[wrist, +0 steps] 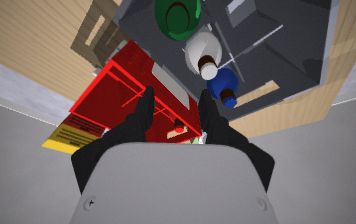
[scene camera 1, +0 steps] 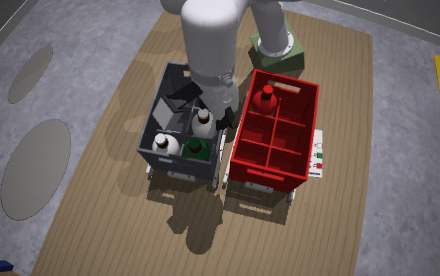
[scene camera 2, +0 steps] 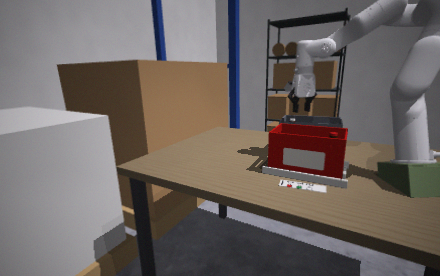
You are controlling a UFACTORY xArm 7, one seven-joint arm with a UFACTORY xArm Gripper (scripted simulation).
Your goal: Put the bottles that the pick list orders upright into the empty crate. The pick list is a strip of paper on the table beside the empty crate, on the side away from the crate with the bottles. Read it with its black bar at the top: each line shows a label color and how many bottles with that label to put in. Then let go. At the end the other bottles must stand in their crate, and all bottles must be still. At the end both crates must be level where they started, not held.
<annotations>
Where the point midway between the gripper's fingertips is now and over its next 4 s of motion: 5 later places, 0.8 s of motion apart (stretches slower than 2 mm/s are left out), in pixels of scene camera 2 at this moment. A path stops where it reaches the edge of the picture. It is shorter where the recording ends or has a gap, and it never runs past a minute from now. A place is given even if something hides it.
My gripper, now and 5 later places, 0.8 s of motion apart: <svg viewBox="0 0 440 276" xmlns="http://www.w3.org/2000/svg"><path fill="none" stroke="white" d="M301 111L291 110L291 114L290 120L290 126L290 127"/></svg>
</annotations>
